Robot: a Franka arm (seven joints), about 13 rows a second.
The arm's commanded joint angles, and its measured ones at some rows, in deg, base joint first. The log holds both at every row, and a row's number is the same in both.
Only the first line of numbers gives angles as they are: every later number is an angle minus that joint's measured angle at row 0.
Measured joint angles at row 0: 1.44, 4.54, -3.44, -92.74, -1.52, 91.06, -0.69
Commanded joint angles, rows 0 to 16: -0.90, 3.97, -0.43, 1.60, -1.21, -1.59, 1.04; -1.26, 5.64, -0.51, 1.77, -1.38, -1.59, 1.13; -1.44, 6.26, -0.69, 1.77, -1.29, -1.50, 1.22; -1.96, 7.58, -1.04, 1.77, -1.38, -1.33, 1.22; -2.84, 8.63, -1.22, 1.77, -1.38, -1.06, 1.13; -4.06, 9.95, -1.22, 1.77, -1.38, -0.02, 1.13; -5.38, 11.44, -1.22, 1.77, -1.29, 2.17, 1.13; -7.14, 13.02, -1.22, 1.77, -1.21, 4.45, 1.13; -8.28, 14.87, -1.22, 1.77, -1.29, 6.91, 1.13; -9.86, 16.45, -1.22, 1.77, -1.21, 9.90, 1.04; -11.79, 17.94, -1.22, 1.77, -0.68, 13.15, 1.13; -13.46, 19.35, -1.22, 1.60, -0.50, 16.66, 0.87; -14.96, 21.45, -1.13, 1.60, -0.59, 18.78, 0.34; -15.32, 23.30, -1.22, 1.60, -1.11, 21.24, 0.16; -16.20, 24.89, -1.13, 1.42, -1.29, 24.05, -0.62; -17.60, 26.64, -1.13, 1.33, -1.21, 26.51, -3.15; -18.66, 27.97, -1.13, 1.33, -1.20, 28.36, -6.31
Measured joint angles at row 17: -16.61, 25.11, -1.82, -0.06, -0.32, 25.75, -2.56
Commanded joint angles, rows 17 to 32: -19.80, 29.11, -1.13, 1.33, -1.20, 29.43, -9.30; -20.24, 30.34, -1.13, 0.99, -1.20, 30.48, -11.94; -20.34, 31.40, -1.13, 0.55, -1.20, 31.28, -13.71; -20.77, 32.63, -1.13, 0.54, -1.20, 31.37, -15.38; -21.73, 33.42, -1.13, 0.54, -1.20, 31.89, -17.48; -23.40, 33.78, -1.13, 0.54, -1.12, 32.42, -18.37; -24.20, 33.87, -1.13, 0.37, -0.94, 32.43, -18.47; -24.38, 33.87, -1.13, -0.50, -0.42, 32.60, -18.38; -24.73, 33.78, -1.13, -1.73, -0.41, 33.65, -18.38; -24.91, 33.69, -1.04, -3.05, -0.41, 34.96, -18.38; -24.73, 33.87, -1.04, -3.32, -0.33, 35.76, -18.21; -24.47, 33.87, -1.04, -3.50, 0.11, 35.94, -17.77; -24.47, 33.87, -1.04, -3.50, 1.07, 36.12, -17.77; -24.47, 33.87, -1.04, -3.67, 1.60, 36.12, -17.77; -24.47, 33.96, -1.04, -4.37, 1.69, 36.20, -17.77; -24.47, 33.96, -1.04, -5.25, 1.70, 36.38, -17.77
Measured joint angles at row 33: -24.30, 34.37, -1.21, -3.39, 0.48, 35.31, -18.02
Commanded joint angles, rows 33 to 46: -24.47, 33.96, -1.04, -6.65, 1.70, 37.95, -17.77; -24.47, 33.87, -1.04, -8.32, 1.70, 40.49, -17.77; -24.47, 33.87, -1.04, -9.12, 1.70, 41.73, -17.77; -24.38, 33.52, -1.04, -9.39, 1.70, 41.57, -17.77; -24.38, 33.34, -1.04, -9.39, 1.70, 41.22, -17.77; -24.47, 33.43, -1.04, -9.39, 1.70, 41.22, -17.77; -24.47, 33.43, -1.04, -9.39, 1.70, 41.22, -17.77; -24.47, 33.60, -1.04, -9.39, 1.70, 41.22, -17.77; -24.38, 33.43, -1.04, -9.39, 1.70, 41.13, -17.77; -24.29, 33.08, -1.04, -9.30, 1.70, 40.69, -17.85; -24.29, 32.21, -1.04, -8.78, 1.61, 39.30, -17.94; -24.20, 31.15, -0.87, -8.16, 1.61, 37.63, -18.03; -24.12, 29.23, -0.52, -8.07, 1.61, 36.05, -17.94; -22.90, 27.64, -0.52, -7.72, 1.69, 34.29, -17.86
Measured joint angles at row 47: -24.13, 32.44, -0.88, -7.27, 0.56, 38.37, -18.00
